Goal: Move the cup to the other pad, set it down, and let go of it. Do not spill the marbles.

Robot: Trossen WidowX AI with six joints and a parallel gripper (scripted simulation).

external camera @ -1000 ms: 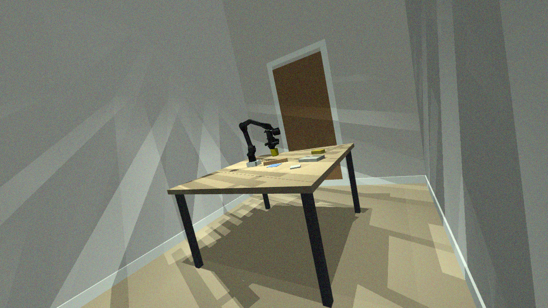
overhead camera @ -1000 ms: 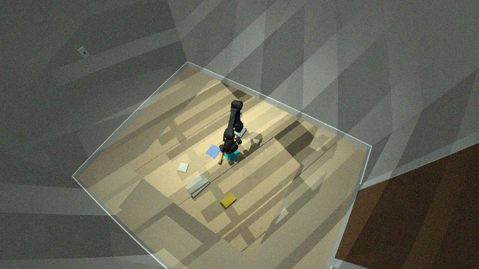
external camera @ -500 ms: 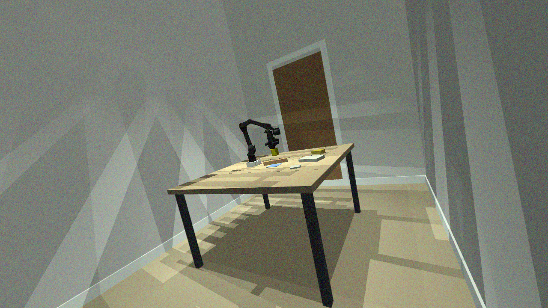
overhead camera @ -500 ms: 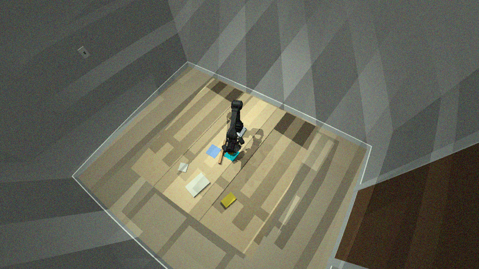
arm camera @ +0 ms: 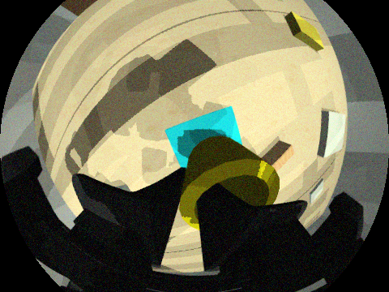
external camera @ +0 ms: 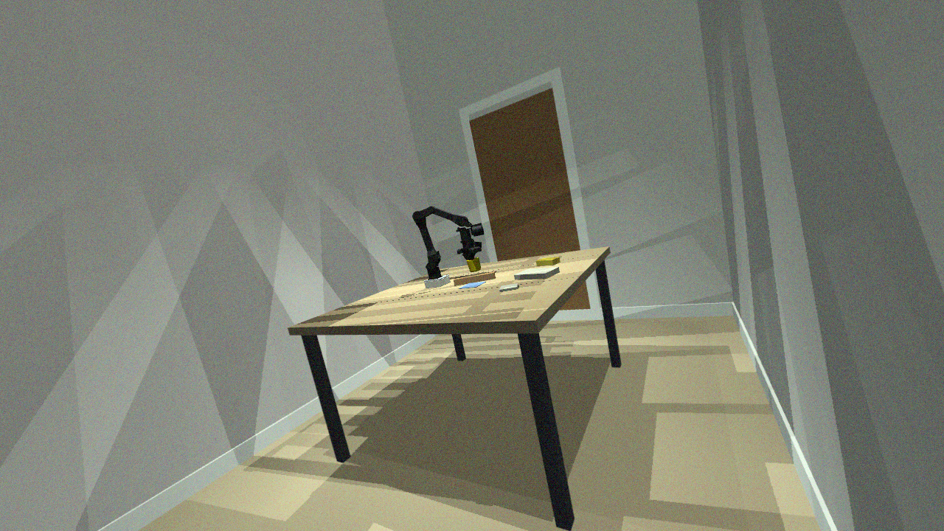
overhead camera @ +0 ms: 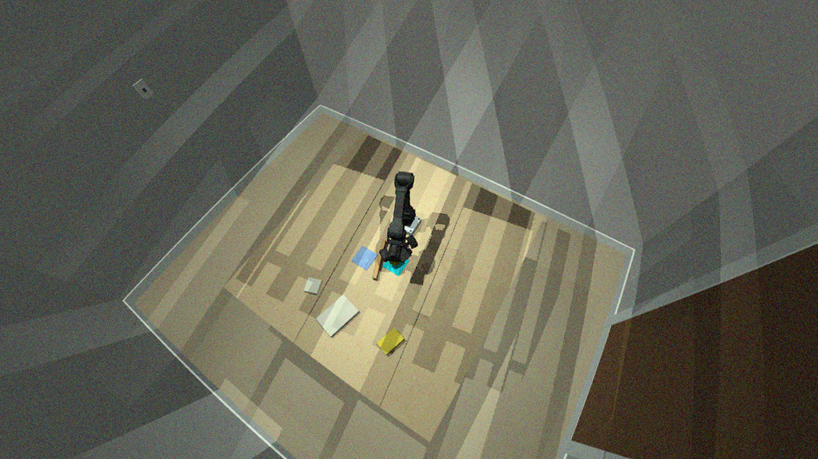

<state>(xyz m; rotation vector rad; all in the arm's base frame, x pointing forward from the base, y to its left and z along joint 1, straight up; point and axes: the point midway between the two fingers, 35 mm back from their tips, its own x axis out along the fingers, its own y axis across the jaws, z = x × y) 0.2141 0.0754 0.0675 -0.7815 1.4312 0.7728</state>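
My gripper tip is now 9 cm above the cyan pad, 2 cm short of it and 1 cm to the left of it. The rest, counted from my gripper tip: yellow cup (2 cm to the right, 2 cm ahead); then light blue pad (18 cm to the right, 9 cm below, 8 cm ahead); then wooden bar (10 cm to the right, 7 cm below, 5 cm ahead).
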